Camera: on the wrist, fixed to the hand. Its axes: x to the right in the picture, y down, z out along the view.
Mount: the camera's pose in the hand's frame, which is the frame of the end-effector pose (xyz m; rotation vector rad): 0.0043 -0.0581 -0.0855 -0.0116 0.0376 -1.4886
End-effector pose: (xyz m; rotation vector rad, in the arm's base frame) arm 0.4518 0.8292 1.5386 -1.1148 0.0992 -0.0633
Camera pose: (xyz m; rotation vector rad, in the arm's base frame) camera 0.4465 0.7269 1.5533 -0.9848 -0.7164 -1.4023
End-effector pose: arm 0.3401 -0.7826 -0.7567 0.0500 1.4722 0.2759
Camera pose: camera 0.2651 -0.8494 -0.7814 -1.0209 1.1980 -0.9223
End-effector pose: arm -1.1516 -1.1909 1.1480 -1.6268 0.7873 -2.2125
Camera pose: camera -1.2283 -1.1240 1.1665 1.4694 0.4375 1.6726
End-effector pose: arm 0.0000 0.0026 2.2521 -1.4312 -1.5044 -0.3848
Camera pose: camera -0.0146 -0.0762 2.3176 -0.0369 -2.2897 -1.2543
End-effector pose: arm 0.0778 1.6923 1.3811 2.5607 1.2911 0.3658
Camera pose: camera 0.0085 1.7385 1.4425 0.9733 2.6157 0.0710
